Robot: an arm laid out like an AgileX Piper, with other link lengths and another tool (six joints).
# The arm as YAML. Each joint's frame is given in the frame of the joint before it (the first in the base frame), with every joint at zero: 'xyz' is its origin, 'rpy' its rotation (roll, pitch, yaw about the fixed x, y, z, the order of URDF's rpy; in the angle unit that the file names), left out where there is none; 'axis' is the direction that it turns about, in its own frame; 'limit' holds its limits. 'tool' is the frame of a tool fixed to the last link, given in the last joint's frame.
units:
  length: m
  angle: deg
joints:
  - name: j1
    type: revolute
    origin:
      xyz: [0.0, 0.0, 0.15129]
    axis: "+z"
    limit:
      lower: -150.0
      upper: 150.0
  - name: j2
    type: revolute
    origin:
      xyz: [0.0, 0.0, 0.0]
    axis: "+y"
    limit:
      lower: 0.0
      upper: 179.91
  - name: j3
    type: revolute
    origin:
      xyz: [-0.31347, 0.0, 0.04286]
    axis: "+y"
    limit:
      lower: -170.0
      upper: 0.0
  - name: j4
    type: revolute
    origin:
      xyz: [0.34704, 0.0, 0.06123]
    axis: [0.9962, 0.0, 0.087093]
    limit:
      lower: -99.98
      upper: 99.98
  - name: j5
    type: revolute
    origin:
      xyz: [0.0, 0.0, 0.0]
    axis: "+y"
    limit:
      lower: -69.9
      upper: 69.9
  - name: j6
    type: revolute
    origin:
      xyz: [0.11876, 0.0, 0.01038]
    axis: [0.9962, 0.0, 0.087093]
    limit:
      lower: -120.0
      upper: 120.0
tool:
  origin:
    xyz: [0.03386, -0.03, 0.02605]
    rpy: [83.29, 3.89, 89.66]
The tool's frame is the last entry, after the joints.
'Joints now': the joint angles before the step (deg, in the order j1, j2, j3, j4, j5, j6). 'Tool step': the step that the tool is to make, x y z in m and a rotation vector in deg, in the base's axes. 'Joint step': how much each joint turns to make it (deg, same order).
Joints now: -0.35, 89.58, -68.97, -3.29, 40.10, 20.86
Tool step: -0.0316, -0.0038, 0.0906, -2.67, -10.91, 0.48
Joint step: 0.01, -10.66, -0.12, -2.66, -0.14, 0.02
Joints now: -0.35, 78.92, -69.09, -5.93, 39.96, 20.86
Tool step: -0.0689, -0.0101, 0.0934, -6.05, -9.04, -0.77
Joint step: 0.02, -13.26, -0.01, -5.95, 4.23, -0.09
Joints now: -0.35, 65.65, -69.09, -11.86, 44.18, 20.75
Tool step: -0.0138, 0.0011, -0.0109, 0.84, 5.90, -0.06
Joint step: 0.01, -0.85, 0.13, 1.77, 6.55, -1.46
